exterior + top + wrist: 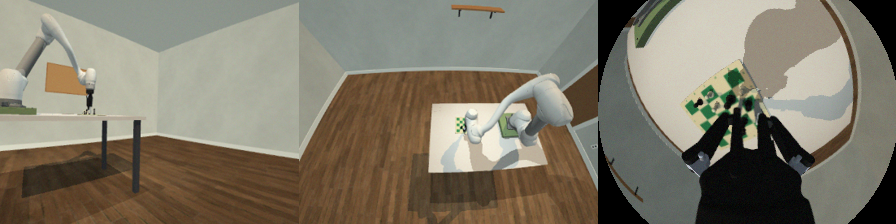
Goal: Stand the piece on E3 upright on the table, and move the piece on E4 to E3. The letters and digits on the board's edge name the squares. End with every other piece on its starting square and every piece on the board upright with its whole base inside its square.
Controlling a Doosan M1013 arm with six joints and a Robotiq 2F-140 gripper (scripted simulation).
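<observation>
The pale piece is 40 mm behind my hand and 20 mm below it. Round my hand: dark piece (30 mm below); then green-and-white chessboard (10 mm ahead, 70 mm to the right, 50 mm below).
</observation>
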